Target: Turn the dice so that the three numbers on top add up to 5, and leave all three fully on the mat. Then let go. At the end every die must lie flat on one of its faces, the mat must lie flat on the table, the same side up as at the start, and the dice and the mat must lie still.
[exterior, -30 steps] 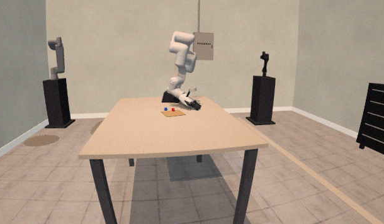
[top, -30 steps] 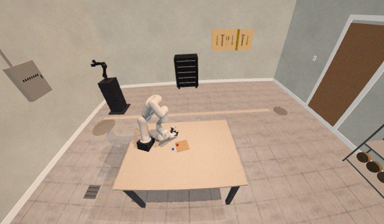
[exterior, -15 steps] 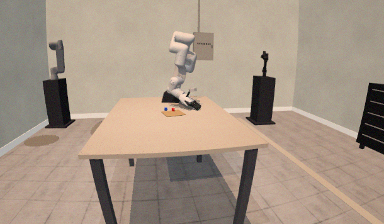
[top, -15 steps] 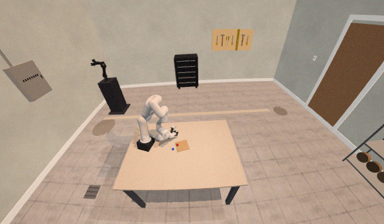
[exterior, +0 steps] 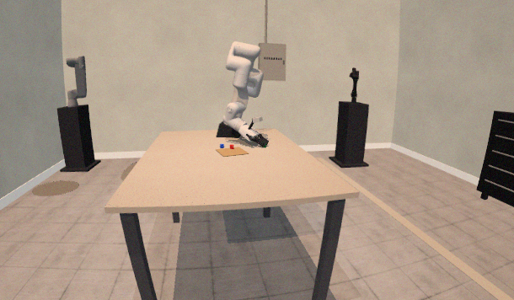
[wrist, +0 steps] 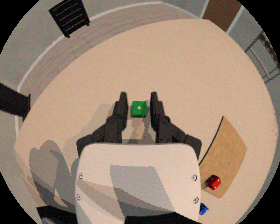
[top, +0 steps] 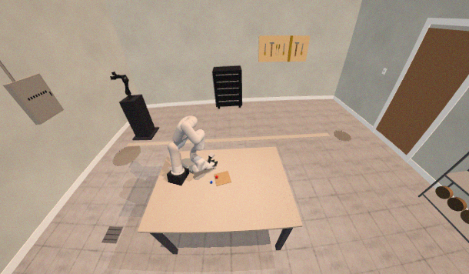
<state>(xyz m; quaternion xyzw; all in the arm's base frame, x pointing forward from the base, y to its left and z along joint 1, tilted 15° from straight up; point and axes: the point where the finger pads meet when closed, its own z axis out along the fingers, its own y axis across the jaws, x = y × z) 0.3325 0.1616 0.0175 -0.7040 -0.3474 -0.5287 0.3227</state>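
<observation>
Right now the green die is 2 cm below my hand. The rest, counted from my hand: red die: 4 cm ahead, 18 cm to the right, 1 cm below; blue die: 24 cm to the right, 2 cm below; brown mat: 9 cm ahead, 19 cm to the right, 3 cm below.
</observation>
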